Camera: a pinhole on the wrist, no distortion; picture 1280 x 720 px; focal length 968.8 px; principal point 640.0 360.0 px. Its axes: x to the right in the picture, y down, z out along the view. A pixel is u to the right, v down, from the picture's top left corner.
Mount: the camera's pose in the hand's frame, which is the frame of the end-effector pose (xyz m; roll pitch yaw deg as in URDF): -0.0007 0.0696 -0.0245 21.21 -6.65 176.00
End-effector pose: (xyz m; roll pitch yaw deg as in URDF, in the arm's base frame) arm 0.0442 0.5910 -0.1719 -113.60 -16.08 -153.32
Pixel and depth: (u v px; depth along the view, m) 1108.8 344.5 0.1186
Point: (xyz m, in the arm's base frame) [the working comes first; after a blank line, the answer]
In the camera's frame: 0.0574 -0.0019 0.1186

0.0609 0.5583 -0.3218
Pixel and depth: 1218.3 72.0 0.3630
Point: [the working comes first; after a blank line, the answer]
In the camera's frame: 0.2167 -0.1079 0.3630

0.1511 0.4797 -0.6082
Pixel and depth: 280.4 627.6 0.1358
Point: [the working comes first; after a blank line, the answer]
In the camera's frame: -0.0504 0.0375 0.1358

-0.0110 0.4870 -0.2650
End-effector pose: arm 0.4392 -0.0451 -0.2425 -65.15 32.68 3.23
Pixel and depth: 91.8 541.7 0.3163
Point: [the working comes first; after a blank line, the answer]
In the camera's frame: -0.1790 0.0593 0.3163

0.6107 0.2569 -0.3515
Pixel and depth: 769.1 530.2 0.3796
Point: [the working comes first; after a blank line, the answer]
In the camera's frame: 0.0506 0.0667 0.3796

0.4258 0.3395 -0.2260
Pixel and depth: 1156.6 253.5 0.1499
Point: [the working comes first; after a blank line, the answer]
In the camera's frame: 0.0799 -0.0165 0.1499

0.3362 0.1164 -0.2783
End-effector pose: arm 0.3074 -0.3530 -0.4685 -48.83 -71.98 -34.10
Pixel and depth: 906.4 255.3 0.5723
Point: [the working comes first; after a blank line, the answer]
In the camera's frame: 0.1574 -0.0618 0.5723

0.5663 0.1982 -0.5209
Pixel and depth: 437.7 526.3 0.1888
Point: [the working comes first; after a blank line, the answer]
In the camera's frame: -0.0394 0.0324 0.1888

0.4077 -0.1957 -0.4009
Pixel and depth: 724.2 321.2 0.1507
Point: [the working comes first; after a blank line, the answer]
In the camera's frame: 0.0131 -0.0060 0.1507

0.4225 -0.2241 -0.4692
